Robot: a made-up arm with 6 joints.
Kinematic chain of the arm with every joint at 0, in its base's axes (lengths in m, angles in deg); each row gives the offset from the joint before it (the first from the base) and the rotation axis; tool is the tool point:
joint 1: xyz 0 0 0.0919 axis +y
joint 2: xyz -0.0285 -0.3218 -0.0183 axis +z
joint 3: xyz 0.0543 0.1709 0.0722 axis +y
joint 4: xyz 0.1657 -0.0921 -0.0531 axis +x
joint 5: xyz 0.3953 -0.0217 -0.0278 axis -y
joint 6: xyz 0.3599 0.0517 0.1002 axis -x
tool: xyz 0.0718 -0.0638 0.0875
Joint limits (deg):
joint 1: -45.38..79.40
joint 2: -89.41..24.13
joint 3: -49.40..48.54
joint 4: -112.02..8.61
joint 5: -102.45..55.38
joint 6: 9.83..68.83
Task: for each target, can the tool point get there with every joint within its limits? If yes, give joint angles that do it. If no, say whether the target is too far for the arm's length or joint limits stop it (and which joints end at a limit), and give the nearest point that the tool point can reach.
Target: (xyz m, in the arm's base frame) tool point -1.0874 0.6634 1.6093
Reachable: no: too far | nearest point -0.3573 0.1499 0.9524 | short by 1.108 m
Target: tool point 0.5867 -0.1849 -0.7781
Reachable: yes | joints 59.39 11.05 -4.78 -96.28 -40.14 41.84
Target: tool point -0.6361 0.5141 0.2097
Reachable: no: joint limits stop it (at a limit: joint 1, joint 2, joint 3, joint 5) | nearest point -0.5480 0.2565 -0.0646 | short by 0.386 m
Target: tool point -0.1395 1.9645 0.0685
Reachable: no: too far | nearest point -0.0108 0.4386 -0.3013 | short by 1.575 m
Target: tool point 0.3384 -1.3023 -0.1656
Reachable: yes | joints -1.30 -74.92 15.45 -83.16 -19.88 16.37
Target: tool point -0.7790 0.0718 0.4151
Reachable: no: joint limits stop it (at a limit: joint 1, joint 2, joint 3, joint 5) | nearest point -0.5032 0.0540 0.6487 | short by 0.362 m
